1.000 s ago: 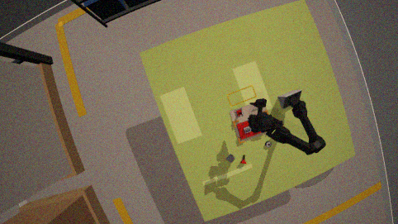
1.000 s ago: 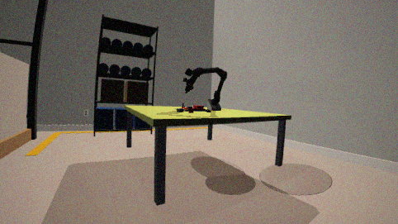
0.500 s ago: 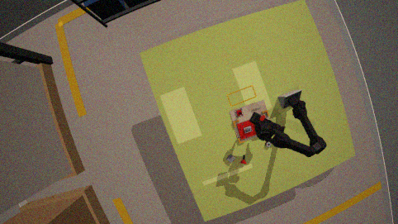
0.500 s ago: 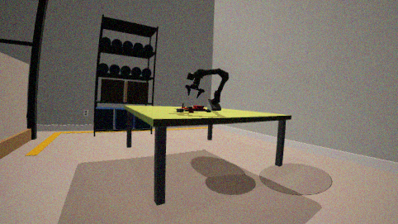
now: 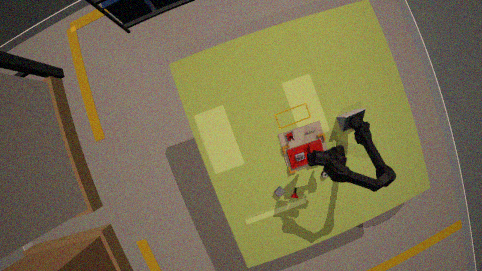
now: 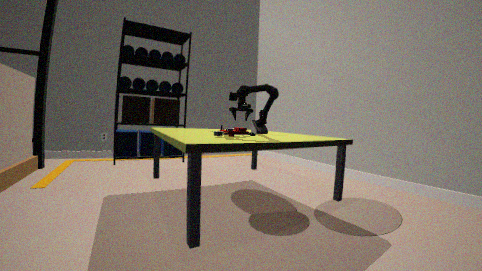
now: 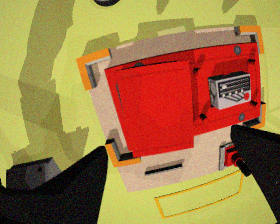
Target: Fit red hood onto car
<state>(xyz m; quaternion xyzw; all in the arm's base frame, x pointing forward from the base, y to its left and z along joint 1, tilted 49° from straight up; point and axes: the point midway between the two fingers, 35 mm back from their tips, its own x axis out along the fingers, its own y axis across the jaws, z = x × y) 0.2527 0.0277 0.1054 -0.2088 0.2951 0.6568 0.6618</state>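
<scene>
My gripper tip is 70 mm above the red hood. Also, from my gripper tip: grey engine block (90 mm ahead, 80 mm below); jig (50 mm ahead, 20 mm to the right, 100 mm below).
</scene>
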